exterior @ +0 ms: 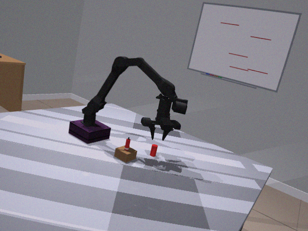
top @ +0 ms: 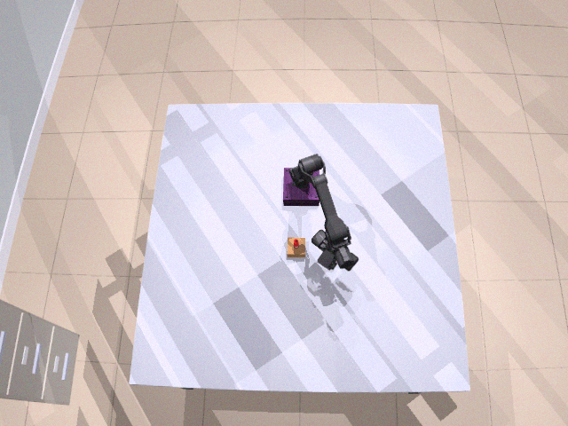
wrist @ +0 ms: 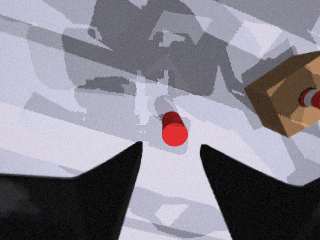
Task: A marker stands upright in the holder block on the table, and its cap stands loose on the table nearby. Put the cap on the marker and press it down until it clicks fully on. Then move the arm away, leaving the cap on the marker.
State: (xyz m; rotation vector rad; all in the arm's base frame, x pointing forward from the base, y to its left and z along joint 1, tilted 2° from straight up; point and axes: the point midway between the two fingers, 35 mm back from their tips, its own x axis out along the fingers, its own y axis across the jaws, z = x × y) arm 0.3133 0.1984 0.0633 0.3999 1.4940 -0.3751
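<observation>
My gripper tip is 60 mm above the red cap. From my gripper tip the other things lie so: tan holder block 30 mm behind, 160 mm to the right, 60 mm below.
</observation>
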